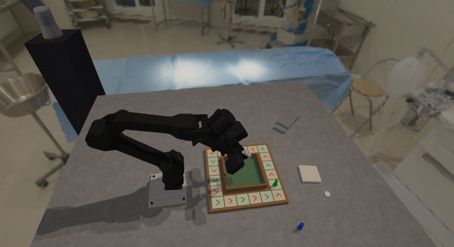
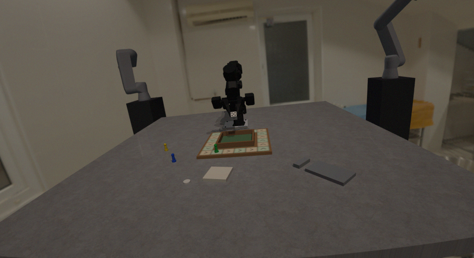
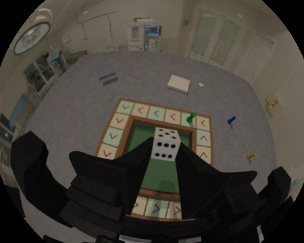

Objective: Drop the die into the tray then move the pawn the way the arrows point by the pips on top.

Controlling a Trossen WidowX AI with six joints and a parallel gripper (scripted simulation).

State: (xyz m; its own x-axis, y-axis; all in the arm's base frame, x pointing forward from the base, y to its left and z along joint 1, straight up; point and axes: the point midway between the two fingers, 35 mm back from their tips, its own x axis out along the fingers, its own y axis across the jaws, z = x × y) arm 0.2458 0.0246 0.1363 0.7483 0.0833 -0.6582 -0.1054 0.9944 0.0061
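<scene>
Now: gripper tip right at the white die. The rest, counted from my gripper tip: cream tile 270 mm ahead, 20 mm to the right, 120 mm below; green pawn 110 mm ahead, 60 mm to the right, 90 mm below; green dice tray 120 mm below.
</scene>
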